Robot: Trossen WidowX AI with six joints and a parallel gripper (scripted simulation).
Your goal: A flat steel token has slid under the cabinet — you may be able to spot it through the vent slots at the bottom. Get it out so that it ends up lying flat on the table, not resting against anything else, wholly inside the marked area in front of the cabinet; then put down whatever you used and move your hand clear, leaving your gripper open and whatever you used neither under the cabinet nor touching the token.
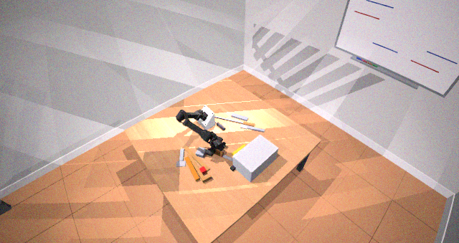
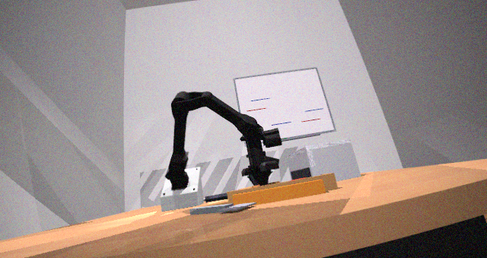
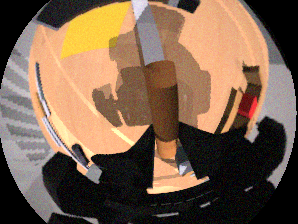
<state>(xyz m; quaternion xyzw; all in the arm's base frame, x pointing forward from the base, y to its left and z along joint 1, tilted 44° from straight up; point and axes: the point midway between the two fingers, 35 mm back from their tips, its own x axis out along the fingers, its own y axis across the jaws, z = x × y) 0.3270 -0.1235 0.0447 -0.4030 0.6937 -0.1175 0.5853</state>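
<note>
Now: the grey block 100 mm to the right of my gripper tip, 60 mm behind it and 10 mm above it. Round my gripper tip: orange bar (240 mm to the right, 20 mm ahead, 10 mm above); thin wooden stick (160 mm to the right, 40 mm behind); red block (180 mm to the right, 90 mm ahead, 10 mm above).
</note>
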